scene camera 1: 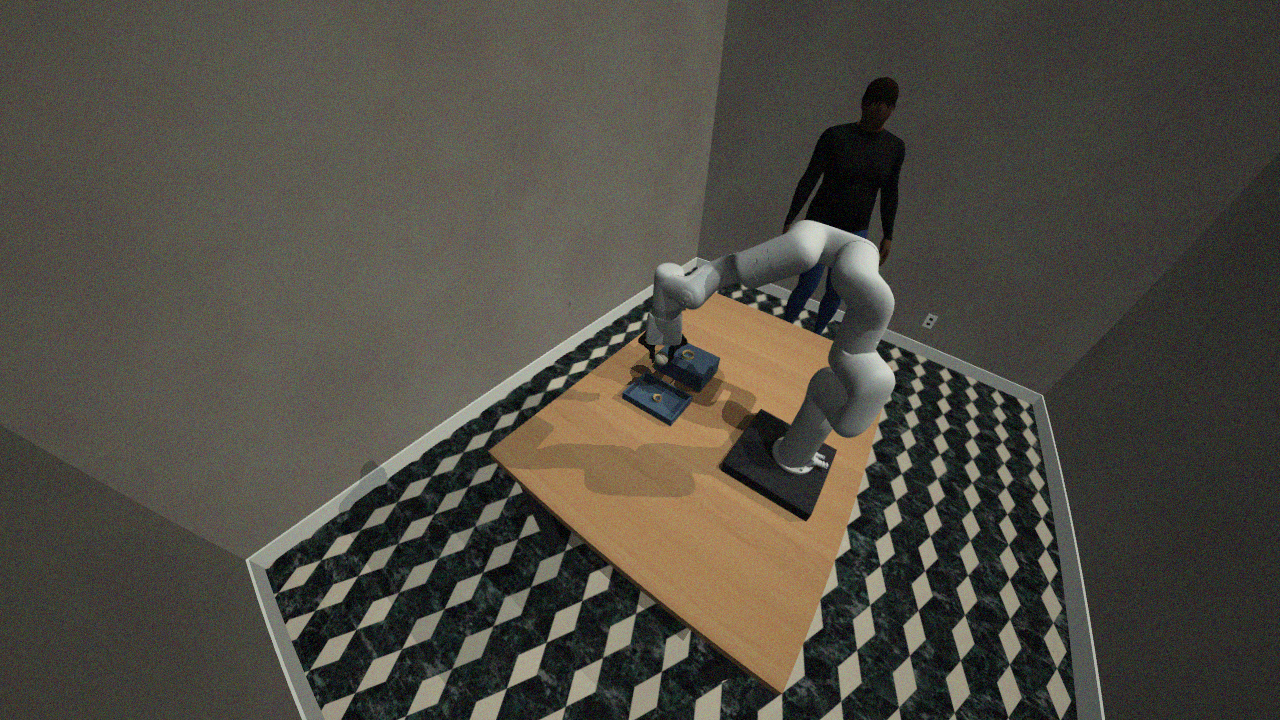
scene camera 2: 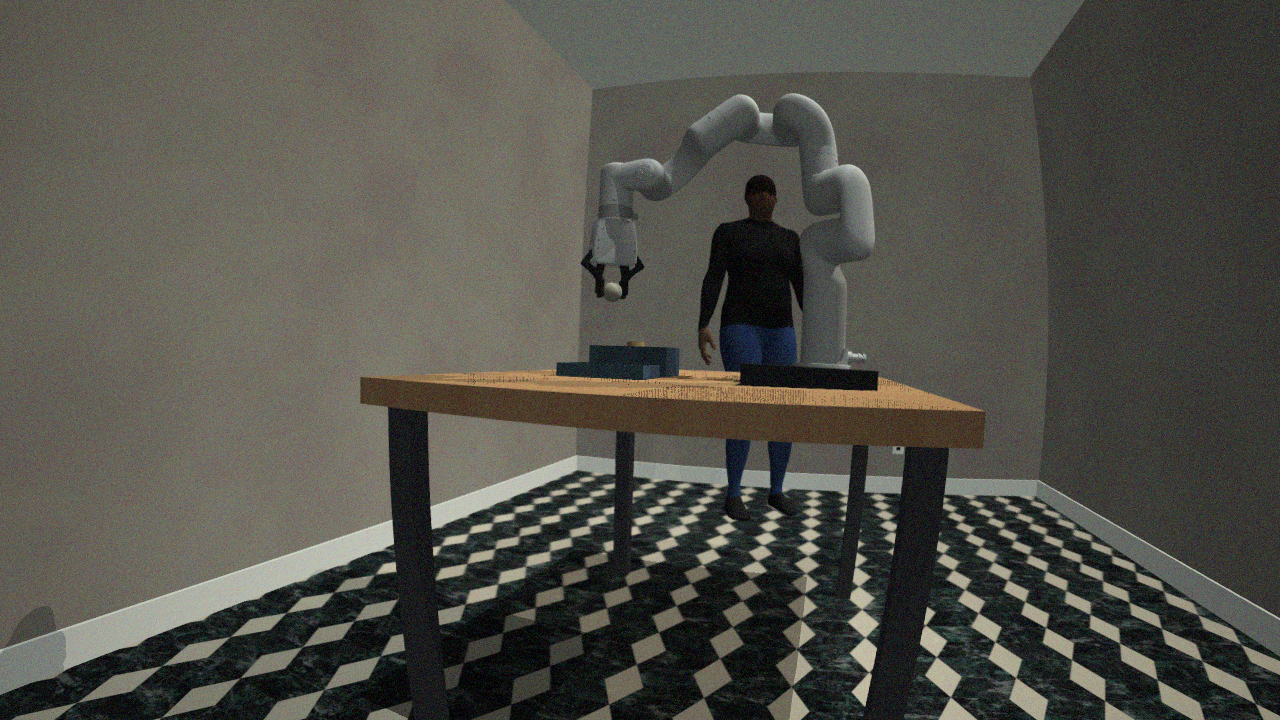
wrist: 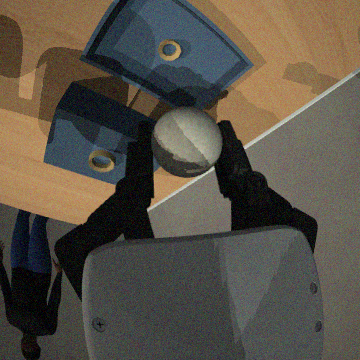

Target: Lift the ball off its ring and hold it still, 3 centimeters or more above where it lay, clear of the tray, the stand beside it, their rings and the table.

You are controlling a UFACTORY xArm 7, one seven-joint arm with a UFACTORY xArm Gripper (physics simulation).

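Places are measured from the arm's base along level axes (x left, y ahead, z down), in centimetres.
Where they show: gripper, fingertip midpoint: (scene camera 1: 661, 360) (scene camera 2: 611, 297) (wrist: 182, 135); arm's base at its link origin: (scene camera 1: 793, 455) (scene camera 2: 821, 369).
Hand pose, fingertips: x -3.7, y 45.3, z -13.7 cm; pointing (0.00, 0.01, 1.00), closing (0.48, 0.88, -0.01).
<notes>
Each offset is from my fingertips to the top centre of the thing. "spot": to the spot under its first point.
A pale ball @[dx +0.6, dy -0.3, dz -3.4 cm] (scene camera 1: 661, 360) (scene camera 2: 612, 291) (wrist: 187, 142) is held between the two black fingers of my gripper (scene camera 2: 612, 288), which is shut on it. In the scene camera 2 view the ball hangs high above the table, touching neither tray nor stand. The blue tray @[dx +0.7, dy -0.3, dz +14.2 cm] (scene camera 1: 668, 417) (scene camera 2: 572, 368) (wrist: 220, 82) lies on the table, and its ring @[spot: dx -0.1, dy +0.1, dz +16.2 cm] (scene camera 1: 657, 396) (wrist: 178, 51) is bare. The taller blue stand (scene camera 1: 704, 371) (scene camera 2: 662, 361) (wrist: 70, 142) is beside the tray, with a bare ring @[spot: dx -18.4, dy -2.7, dz +10.2 cm] (scene camera 1: 688, 354) (scene camera 2: 635, 343) (wrist: 91, 161) on its top, partly beside a finger in the wrist view.
The wooden table (scene camera 1: 716, 555) (scene camera 2: 671, 416) (wrist: 280, 30) carries the tray, the stand and the arm's black base plate (scene camera 1: 760, 474) (scene camera 2: 805, 377). A person (scene camera 1: 850, 174) (scene camera 2: 760, 273) (wrist: 32, 295) in a black top stands behind the table. A wall rises beyond the table's far edge.
</notes>
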